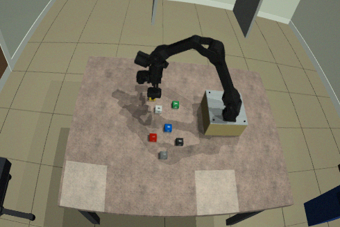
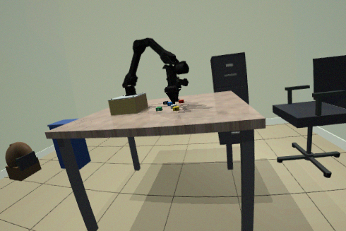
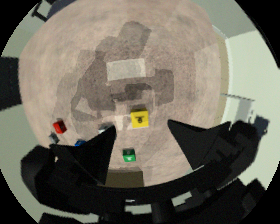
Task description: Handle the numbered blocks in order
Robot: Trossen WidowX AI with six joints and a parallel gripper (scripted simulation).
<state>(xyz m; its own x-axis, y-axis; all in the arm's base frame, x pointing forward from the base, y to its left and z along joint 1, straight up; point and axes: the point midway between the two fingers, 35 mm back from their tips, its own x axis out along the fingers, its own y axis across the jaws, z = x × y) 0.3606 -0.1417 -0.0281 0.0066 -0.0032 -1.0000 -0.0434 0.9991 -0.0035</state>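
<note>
Right now the yellow block is 30 mm below my gripper tip. The rest, counted from my gripper tip: white block: 40 mm behind, 70 mm to the left, 30 mm below; then blue block: 90 mm behind, 180 mm to the left, 30 mm below; then green block: 120 mm behind, 30 mm to the left, 30 mm below.
</note>
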